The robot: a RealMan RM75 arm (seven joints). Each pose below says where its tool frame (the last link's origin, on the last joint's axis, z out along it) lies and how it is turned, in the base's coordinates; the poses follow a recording.
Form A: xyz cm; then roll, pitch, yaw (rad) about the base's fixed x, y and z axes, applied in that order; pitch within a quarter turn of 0, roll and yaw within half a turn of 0.
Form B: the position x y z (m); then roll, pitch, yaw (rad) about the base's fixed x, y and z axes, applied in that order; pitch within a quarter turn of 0, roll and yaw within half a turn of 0. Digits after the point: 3 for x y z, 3 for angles.
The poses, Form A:
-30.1 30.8 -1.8 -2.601 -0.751 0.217
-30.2 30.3 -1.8 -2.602 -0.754 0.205
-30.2 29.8 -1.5 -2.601 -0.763 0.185
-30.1 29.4 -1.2 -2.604 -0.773 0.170
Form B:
-0.301 0.308 -0.018 -2.601 -0.751 0.217
-0.302 0.303 -0.018 -2.602 -0.754 0.205
-0.302 0.298 -0.015 -2.601 -0.763 0.185
-0.301 0.294 -0.012 -2.604 -0.773 0.170

